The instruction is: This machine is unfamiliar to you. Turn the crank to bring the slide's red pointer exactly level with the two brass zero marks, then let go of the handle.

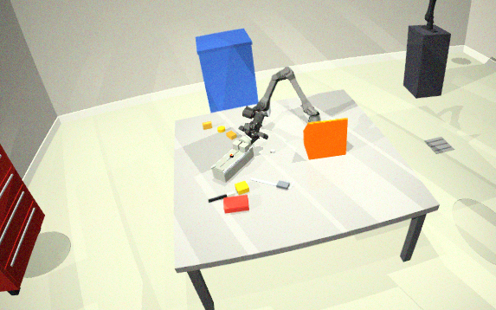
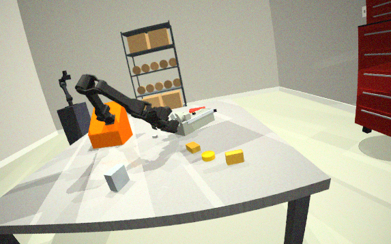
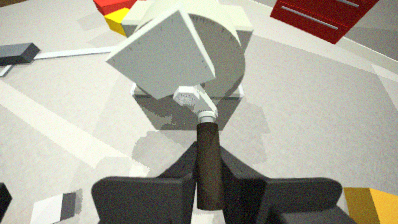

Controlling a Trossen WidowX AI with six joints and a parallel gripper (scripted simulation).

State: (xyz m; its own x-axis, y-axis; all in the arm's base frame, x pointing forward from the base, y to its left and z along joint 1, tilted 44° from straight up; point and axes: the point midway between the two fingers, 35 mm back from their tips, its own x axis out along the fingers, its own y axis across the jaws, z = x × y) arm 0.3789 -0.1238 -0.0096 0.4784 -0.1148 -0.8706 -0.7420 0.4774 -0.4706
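Right now the dark brown crank handle is 30 mm above my gripper tip, 10 mm to the right of it and 10 mm behind it. From my gripper tip the other things lie so: yellow block (330 mm to the left, 60 mm ahead, 20 mm below); grey cube (390 mm to the right, 160 mm behind); red pointer (140 mm to the left, 100 mm ahead, 50 mm above).
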